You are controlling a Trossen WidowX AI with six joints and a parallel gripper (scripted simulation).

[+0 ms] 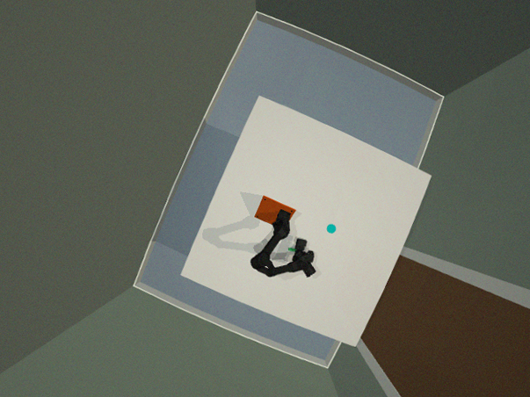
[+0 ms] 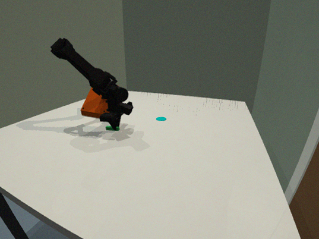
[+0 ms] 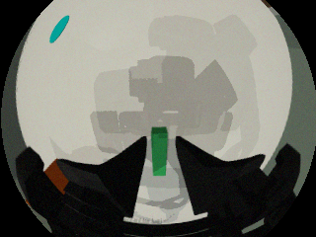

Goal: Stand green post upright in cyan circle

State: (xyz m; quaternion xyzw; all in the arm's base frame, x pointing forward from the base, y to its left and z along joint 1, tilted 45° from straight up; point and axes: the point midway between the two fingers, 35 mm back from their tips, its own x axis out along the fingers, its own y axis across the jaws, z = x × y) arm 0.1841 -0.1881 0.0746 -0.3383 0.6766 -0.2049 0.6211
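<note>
My gripper tip is now 22 cm to the right of the cyan circle, 15 cm short of it and 1 cm above it. From my gripper tip the other things lie so: green post 2 cm behind.
</note>
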